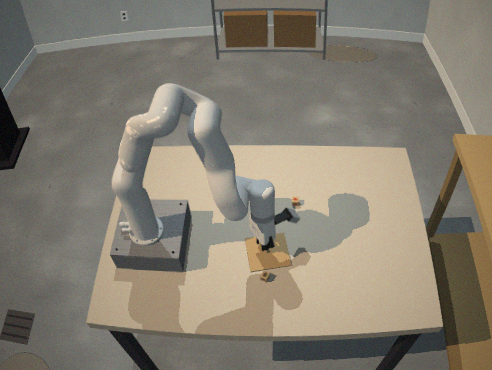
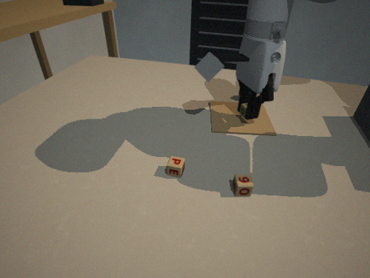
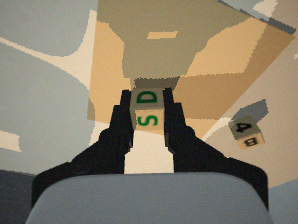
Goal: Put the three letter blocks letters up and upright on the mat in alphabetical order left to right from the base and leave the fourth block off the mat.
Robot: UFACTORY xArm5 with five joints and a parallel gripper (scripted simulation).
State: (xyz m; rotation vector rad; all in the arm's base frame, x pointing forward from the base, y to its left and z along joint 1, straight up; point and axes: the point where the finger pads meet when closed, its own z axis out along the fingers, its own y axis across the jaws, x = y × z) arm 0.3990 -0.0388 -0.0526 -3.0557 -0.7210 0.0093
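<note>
Now: hand 1 cm short of the tan mat, 2 cm to the left of it and 4 cm above it. The rest, counted from my hand: green-marked block (1 cm below); red-marked block (2 cm ahead, 21 cm to the left, 3 cm below).
</note>
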